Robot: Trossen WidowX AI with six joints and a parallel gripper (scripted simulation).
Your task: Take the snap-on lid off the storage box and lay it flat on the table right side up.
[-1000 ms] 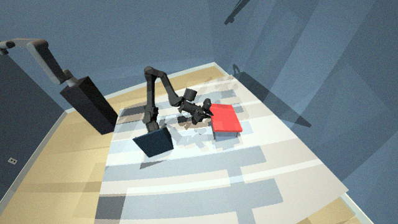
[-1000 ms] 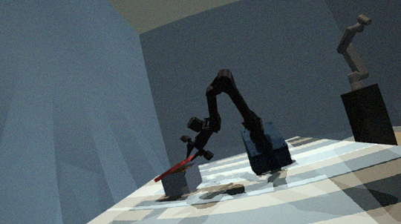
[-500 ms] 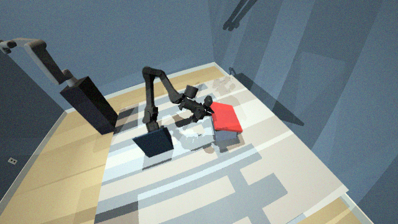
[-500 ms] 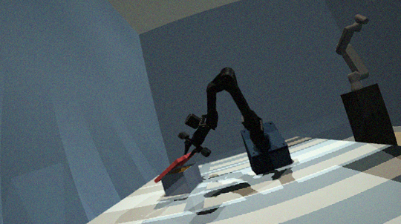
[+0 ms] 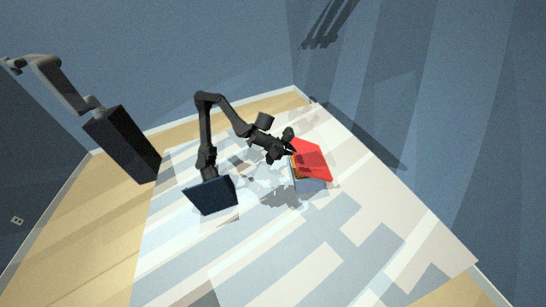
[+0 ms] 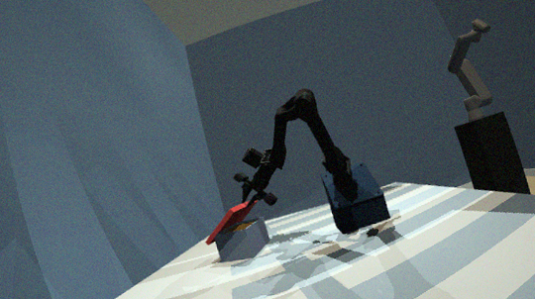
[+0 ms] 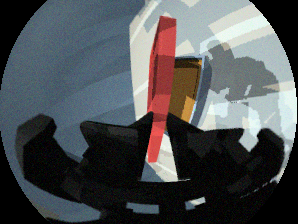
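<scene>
Right now my gripper tip is 7 cm short of the red lid, 1 cm to the left of it and 4 cm above it. Also, from my gripper tip: storage box: 4 cm ahead, 13 cm below.
</scene>
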